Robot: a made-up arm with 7 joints. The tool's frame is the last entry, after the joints.
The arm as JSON. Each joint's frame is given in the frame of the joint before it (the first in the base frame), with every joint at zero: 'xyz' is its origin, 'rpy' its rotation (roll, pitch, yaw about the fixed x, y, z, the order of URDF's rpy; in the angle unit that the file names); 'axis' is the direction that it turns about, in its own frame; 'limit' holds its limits. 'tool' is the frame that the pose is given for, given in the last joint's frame.
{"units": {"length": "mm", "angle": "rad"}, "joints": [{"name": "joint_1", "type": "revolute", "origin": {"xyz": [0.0, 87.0, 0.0], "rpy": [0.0, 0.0, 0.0]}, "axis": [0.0, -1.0, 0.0], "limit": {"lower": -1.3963, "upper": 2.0}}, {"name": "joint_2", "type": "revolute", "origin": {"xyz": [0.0, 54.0, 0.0], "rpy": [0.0, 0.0, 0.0]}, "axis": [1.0, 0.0, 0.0], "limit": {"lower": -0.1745, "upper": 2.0}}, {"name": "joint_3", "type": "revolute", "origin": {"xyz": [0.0, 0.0, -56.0], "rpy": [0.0, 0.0, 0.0]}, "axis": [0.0, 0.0, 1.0], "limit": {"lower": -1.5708, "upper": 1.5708}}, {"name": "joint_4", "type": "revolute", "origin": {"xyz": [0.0, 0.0, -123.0], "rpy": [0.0, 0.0, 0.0]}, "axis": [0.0, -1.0, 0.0], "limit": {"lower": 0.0, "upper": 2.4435}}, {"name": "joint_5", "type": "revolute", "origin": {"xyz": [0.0, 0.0, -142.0], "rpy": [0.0, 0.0, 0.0]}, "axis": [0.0, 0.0, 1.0], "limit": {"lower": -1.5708, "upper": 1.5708}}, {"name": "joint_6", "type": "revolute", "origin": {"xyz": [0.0, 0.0, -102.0], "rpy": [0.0, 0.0, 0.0]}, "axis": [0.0, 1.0, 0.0], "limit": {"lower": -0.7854, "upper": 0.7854}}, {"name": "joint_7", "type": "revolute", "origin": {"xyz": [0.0, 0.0, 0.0], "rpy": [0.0, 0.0, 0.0]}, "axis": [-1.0, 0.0, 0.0], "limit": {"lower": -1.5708, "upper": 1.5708}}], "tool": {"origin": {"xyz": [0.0, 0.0, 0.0], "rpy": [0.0, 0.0, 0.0]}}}
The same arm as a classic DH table. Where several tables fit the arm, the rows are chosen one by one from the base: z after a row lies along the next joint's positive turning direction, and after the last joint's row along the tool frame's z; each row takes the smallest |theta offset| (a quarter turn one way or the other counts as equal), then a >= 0, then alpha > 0; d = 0 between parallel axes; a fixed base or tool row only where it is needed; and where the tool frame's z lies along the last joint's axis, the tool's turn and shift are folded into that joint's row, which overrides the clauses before.
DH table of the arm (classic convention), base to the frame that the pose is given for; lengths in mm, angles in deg. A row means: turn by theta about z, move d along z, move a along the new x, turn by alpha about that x. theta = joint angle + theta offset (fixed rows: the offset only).
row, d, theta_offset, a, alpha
base (fixed), 0, 0, 0, 90
joint_1, -141, 90, 0, 90
joint_2, 0, 90, 0, 90
joint_3, -179, 90, 0, 90
joint_4, 0, 0, 0, -90
joint_5, -244, 0, 0, -90
joint_6, 0, -90, 0, 90
joint_7, 0, 90, 0, 90
tool (fixed), 0, -90, 0, 0
Joint limits (deg, base to tool): -80..114.59 -10..114.59 -90..90 0..140 -90..90 -45..45 -90..90

